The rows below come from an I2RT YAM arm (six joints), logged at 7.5 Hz.
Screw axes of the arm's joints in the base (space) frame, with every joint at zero. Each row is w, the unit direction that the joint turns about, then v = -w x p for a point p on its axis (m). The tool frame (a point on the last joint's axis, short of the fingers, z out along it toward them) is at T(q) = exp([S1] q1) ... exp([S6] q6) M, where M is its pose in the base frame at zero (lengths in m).
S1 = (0, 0, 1, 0, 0, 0)
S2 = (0, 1, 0, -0.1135, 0, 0.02)
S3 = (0, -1, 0, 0.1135, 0, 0.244)
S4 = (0, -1, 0, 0.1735, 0, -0.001)
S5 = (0, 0, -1, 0, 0.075, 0)
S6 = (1, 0, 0, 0, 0.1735, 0)
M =
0 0 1 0.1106
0 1 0 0
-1 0 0 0.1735
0 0 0 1
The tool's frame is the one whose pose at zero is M.
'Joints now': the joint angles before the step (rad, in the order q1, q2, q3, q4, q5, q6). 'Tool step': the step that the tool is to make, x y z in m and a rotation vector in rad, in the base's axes. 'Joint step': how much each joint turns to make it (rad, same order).
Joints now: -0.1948 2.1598 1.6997 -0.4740 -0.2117 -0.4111
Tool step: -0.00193 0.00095 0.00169 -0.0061 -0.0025 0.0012
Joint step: 0.0015 -0.0106 -0.0107 0.0031 0.0046 -0.0031
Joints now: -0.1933 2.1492 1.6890 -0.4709 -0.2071 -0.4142
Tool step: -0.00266 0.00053 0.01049 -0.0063 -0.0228 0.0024
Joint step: 0.0000 -0.0261 -0.0047 0.0015 0.0000 -0.0031
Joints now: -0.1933 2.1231 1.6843 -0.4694 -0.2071 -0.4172
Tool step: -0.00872 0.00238 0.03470 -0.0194 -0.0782 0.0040
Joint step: 0.0015 -0.0810 -0.0061 0.0046 0.0015 -0.0046
